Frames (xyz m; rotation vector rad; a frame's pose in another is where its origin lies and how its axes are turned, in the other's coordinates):
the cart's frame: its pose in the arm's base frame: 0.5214 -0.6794 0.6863 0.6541 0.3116 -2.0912
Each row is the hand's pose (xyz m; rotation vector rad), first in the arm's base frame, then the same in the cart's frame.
Working: the arm's base frame: its pose in the cart's frame: 0.1546 -0.8311 -0.6999 -0.6541 -0.3116 2.0912

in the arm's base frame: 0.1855 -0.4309 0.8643 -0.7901 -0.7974 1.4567
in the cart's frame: -0.1167 -0.4132 0.1480 0.2565 0.8951 -2.1363
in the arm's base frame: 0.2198 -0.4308 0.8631 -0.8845 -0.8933 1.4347
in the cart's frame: -0.1319 -0.3851 0.1355 0.1935 1.0117 -2.0595
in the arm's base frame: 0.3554 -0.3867 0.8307 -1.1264 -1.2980 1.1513
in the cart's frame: -0.2065 -0.2993 0.0435 -0.1306 1.4770 -1.8747
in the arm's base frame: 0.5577 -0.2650 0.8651 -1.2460 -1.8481 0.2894
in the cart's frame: -0.4026 -0.2010 -0.0502 -0.7955 2.2607 -1.5986
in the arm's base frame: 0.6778 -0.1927 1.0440 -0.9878 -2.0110 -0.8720
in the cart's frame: -0.6077 -0.1389 0.0255 1.1857 -2.2023 0.8477
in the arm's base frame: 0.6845 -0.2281 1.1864 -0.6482 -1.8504 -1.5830
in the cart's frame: -0.6660 -0.1099 0.1571 1.1552 -1.7407 0.3512
